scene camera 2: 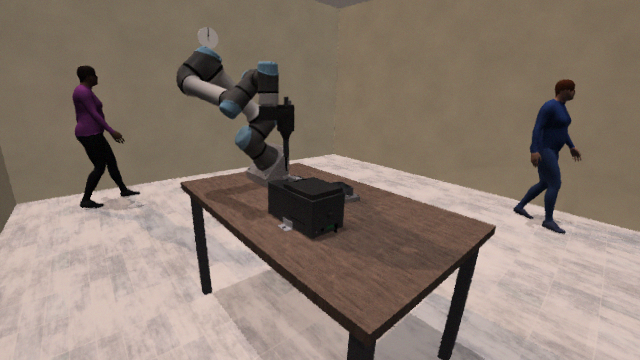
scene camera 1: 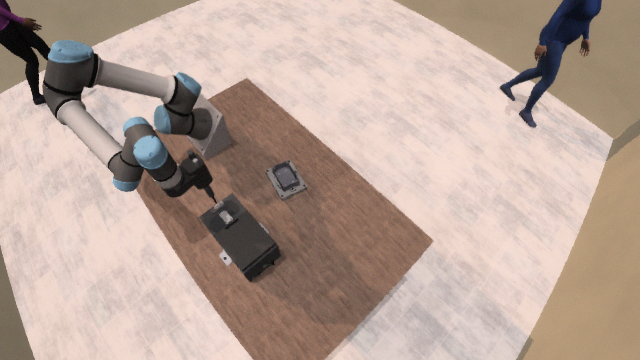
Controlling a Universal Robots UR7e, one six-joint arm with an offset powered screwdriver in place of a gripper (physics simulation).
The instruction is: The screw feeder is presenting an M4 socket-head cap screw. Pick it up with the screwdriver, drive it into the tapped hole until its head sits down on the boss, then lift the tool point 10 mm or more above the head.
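My screwdriver (scene camera 1: 215,200) (scene camera 2: 286,169) points down, upright in the scene camera 2 view, with its thin bit over the near-arm end of the black screw feeder (scene camera 1: 247,241) (scene camera 2: 306,211). In the scene camera 1 view the bit tip shows close to the small light pick-up part at that end. The gap between them cannot be judged exactly. The M4 screw is too small to make out, and whether one is on the bit cannot be told. The grey plate with a dark boxy part (scene camera 1: 286,176) (scene camera 2: 346,189) lies apart from the feeder; its tapped hole cannot be made out.
The feeder and plate stand on the brown wooden table (scene camera 1: 350,240) (scene camera 2: 410,235). The arm's grey base stand (scene camera 1: 218,139) is at the table's far end. A person in purple (scene camera 1: 7,17) (scene camera 2: 90,115) and a person in blue (scene camera 1: 570,25) (scene camera 2: 550,125) are on the floor beyond the table.
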